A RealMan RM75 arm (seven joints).
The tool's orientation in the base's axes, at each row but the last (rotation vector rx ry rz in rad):
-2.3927, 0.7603, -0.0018
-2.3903, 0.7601, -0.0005
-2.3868, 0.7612, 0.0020
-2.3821, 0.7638, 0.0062
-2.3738, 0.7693, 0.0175
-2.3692, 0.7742, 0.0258
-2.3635, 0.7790, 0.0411
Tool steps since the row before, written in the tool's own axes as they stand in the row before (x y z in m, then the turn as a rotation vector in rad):
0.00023, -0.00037, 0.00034, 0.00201, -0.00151, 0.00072
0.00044, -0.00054, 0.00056, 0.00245, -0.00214, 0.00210
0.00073, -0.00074, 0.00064, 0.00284, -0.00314, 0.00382
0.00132, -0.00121, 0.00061, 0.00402, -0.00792, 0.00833
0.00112, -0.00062, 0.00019, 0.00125, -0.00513, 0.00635
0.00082, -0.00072, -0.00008, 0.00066, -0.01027, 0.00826
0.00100, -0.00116, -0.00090, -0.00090, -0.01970, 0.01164
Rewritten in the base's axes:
0.00045, 0.00031, -0.00011, 0.00259, 0.00032, -0.00009
0.00075, 0.00043, -0.00023, 0.00354, 0.00128, -0.00092
0.00111, 0.00045, -0.00023, 0.00469, 0.00268, -0.00181
0.00184, 0.00043, -0.00005, 0.00899, 0.00767, -0.00294
0.00129, -0.00009, -0.00002, 0.00487, 0.00623, -0.00240
0.00105, -0.00003, 0.00030, 0.00746, 0.01085, -0.00087
0.00131, -0.00033, 0.00115, 0.01185, 0.01948, 0.00213

